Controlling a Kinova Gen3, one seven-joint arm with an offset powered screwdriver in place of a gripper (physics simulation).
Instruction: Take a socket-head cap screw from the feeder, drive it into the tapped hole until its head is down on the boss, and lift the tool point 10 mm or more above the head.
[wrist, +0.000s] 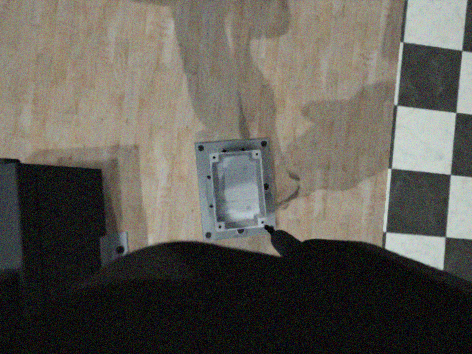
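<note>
The grey housing (202, 190), a rectangular flange with a raised open box on it, lies near the middle of the wrist view. Its box has a pale boss with a small dark hole at each inner corner. My gripper, the dark screwdriver (267, 227), comes in from the lower right. Its thin tip shows at the lower right corner boss (262, 222); its height above the boss cannot be judged. The tip has a small dark end, too small to tell whether it is a screw or the bare bit. No feeder can be made out for certain.
A large black block (60, 210) stands at the left, with a small grey tab (108, 248) with a dark hole beside it. A black-and-white checkered board (425, 135) lies at the right on the wooden surface (100, 90). The tool's dark body hides the bottom of the view.
</note>
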